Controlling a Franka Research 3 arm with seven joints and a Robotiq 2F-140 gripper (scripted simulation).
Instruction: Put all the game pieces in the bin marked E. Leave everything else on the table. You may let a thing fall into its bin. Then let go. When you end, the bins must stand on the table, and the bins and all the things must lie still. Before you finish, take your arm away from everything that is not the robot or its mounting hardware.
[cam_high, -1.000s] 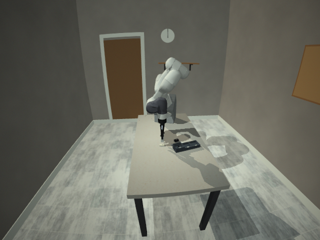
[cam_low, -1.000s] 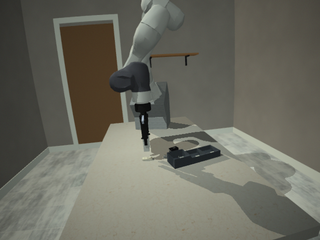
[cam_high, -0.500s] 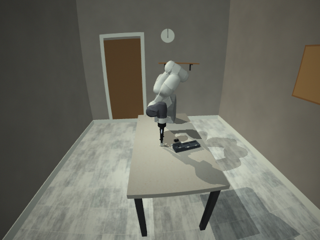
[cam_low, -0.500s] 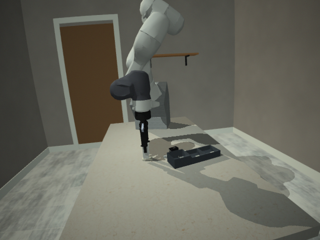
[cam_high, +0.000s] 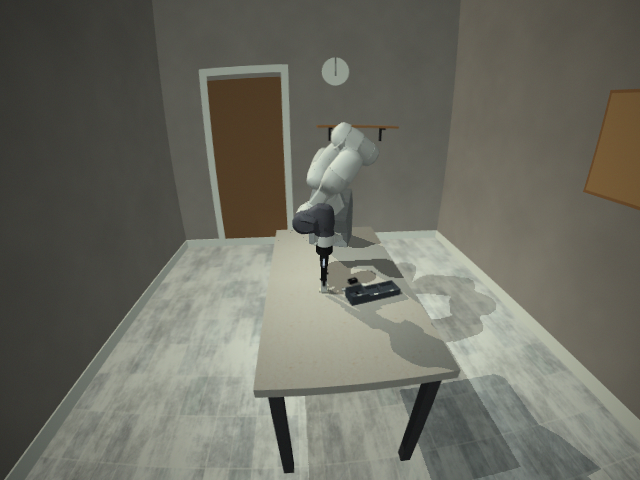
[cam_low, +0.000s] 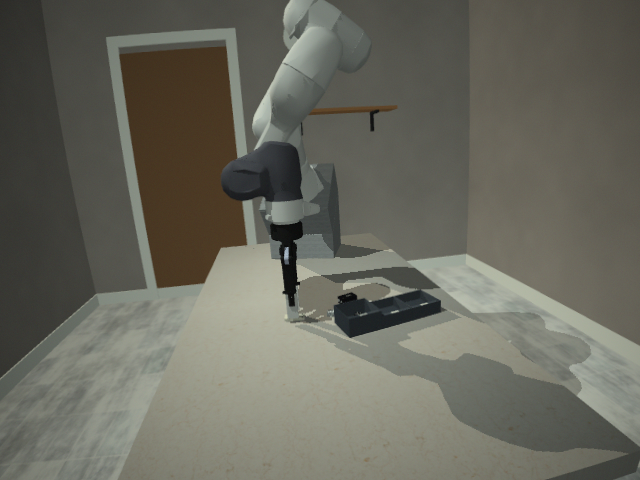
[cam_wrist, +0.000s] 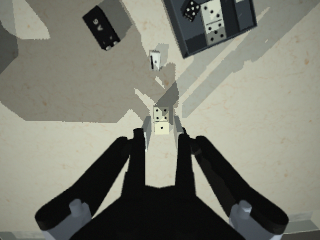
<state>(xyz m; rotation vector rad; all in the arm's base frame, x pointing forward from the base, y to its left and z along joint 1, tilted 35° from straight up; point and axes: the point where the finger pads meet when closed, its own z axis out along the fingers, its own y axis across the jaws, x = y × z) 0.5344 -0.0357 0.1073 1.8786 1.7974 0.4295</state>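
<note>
Right now the black die is 50 mm ahead of my hand, 150 mm to the left of it and 30 mm below it. From my hand the other things lie so: dark three-part bin: 50 mm ahead, 230 mm to the left, 20 mm below; black box: 70 mm behind, 140 mm to the left, 40 mm below; white usb stick: 40 mm behind, 200 mm to the left, 40 mm below.
</note>
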